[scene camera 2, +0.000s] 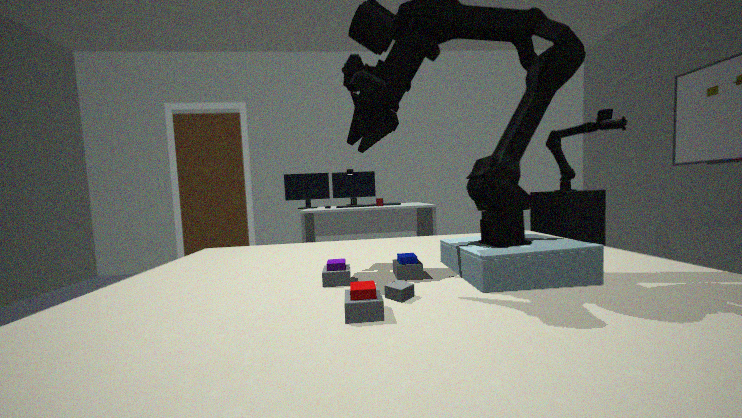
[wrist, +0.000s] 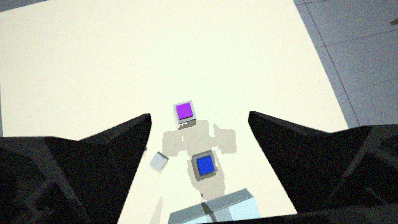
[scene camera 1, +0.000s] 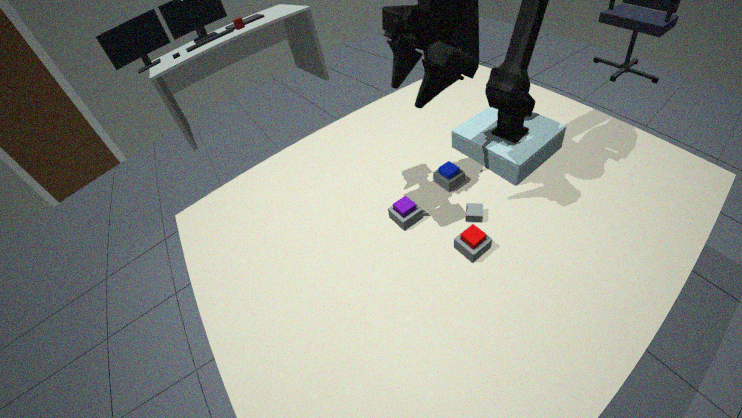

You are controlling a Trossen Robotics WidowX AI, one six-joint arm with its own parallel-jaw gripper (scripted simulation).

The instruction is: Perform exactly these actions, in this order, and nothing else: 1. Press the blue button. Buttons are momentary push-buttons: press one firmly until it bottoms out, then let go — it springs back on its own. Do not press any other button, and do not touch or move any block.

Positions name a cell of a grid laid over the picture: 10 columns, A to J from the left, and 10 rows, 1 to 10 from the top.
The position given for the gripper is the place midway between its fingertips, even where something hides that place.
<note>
The gripper (scene camera 1: F3) is open, with nothing in its grasp.
The gripper shows as well in scene camera 2 (scene camera 2: E4) and in the wrist view (wrist: F6).
</note>
